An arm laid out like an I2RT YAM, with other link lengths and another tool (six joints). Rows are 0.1 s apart.
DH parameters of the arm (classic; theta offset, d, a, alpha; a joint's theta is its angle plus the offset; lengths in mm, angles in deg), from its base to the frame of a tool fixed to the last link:
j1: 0 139.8 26.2 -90
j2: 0 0 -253.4 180
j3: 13.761 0 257.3 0
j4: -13.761 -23.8 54 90
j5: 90 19.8 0 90
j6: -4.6 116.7 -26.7 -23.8
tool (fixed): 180 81.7 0 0
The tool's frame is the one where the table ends.
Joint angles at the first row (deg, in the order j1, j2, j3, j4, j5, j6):
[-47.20, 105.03, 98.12, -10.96, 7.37, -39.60]
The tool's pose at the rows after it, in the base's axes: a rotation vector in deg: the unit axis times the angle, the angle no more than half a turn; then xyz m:
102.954, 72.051, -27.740, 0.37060, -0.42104, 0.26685
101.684, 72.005, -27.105, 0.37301, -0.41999, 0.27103
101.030, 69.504, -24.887, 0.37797, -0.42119, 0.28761
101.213, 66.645, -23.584, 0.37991, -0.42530, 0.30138
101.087, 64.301, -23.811, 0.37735, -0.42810, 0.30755
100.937, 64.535, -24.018, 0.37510, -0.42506, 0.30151
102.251, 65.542, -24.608, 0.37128, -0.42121, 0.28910
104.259, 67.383, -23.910, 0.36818, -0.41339, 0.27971
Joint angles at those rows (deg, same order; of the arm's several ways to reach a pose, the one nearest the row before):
[-47.21, 106.32, 97.73, -10.97, 9.85, -41.37]
[-47.19, 105.81, 97.17, -9.85, 9.07, -41.75]
[-47.13, 105.60, 98.62, -9.07, 8.73, -40.23]
[-47.18, 105.93, 100.52, -8.74, 9.35, -38.65]
[-47.19, 105.40, 99.85, -7.04, 10.55, -38.24]
[-47.13, 104.34, 97.22, -5.53, 10.56, -38.49]
[-47.02, 103.81, 95.27, -5.86, 10.98, -38.31]
[-46.97, 103.22, 94.70, -8.52, 10.45, -37.25]

